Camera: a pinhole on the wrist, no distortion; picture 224 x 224 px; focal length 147.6 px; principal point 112.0 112.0 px. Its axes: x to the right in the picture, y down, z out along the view. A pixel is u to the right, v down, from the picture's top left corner.
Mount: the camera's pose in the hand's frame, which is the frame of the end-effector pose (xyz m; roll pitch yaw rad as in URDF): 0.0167 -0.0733 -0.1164 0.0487 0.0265 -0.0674
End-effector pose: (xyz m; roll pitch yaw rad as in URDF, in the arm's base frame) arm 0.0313 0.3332 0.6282 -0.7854 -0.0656 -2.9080
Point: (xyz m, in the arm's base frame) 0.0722 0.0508 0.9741
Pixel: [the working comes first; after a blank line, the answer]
In the camera's frame: 0.0145 0.0607 0.5585

116 128
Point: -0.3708 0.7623 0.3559
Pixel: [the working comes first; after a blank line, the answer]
In the camera's frame: 0.2735 -0.0861 -0.4395

behind the camera
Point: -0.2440 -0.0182 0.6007
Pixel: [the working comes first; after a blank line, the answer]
In the camera's frame: 0.3011 0.3406 0.2693

outside the picture
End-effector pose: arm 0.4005 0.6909 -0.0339 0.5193 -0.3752 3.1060
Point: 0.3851 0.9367 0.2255
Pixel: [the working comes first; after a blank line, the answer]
In the camera's frame: 0.0905 0.0043 0.4428

142 113
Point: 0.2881 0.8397 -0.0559
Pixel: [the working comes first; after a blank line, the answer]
In the camera's frame: 0.0866 -0.0713 0.1390

204 36
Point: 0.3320 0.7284 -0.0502
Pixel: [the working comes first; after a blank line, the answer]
In the camera's frame: 0.0380 0.0303 0.0981

169 158
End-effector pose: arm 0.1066 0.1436 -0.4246 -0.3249 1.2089 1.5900
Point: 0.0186 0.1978 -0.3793
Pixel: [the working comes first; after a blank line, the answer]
In the camera's frame: -0.0537 0.1409 0.2009

73 216
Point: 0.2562 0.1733 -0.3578
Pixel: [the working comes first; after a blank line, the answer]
In the camera's frame: -0.0668 -0.0834 0.1171

28 7
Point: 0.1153 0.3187 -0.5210
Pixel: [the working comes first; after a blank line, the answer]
In the camera's frame: 0.1274 0.0412 0.2370

191 138
